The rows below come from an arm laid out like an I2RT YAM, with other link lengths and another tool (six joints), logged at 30 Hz.
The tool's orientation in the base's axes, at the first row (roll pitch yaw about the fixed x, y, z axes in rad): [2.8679, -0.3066, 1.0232]
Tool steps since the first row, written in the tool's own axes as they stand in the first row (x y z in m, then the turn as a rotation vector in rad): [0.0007, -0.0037, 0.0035, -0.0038, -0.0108, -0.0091]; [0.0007, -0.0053, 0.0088, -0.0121, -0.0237, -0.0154]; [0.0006, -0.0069, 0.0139, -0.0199, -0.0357, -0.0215]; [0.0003, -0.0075, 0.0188, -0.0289, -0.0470, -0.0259]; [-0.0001, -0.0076, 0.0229, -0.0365, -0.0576, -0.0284]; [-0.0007, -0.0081, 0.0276, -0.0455, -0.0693, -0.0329]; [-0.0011, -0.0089, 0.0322, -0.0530, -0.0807, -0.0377]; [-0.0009, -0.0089, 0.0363, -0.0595, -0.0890, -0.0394]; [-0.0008, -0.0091, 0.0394, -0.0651, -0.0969, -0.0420]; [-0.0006, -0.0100, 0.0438, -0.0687, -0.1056, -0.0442]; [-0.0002, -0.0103, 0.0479, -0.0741, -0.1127, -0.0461]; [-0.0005, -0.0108, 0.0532, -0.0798, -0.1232, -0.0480]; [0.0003, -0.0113, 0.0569, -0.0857, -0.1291, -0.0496]
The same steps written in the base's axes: [-0.0012, 0.0031, -0.0040, -0.0138, 0.0021, 0.0044]; [-0.0004, 0.0045, -0.0092, -0.0304, 0.0020, 0.0044]; [0.0002, 0.0059, -0.0144, -0.0459, 0.0019, 0.0045]; [0.0015, 0.0065, -0.0191, -0.0609, 0.0005, 0.0029]; [0.0028, 0.0067, -0.0230, -0.0739, 0.0001, 0.0002]; [0.0039, 0.0070, -0.0276, -0.0892, -0.0010, -0.0014]; [0.0048, 0.0076, -0.0322, -0.1036, -0.0011, -0.0022]; [0.0065, 0.0082, -0.0359, -0.1140, -0.0019, -0.0047]; [0.0076, 0.0088, -0.0388, -0.1239, -0.0022, -0.0061]; [0.0086, 0.0099, -0.0430, -0.1333, -0.0004, -0.0074]; [0.0102, 0.0109, -0.0467, -0.1422, -0.0009, -0.0091]; [0.0117, 0.0115, -0.0518, -0.1540, 0.0002, -0.0118]; [0.0131, 0.0128, -0.0550, -0.1621, -0.0014, -0.0136]
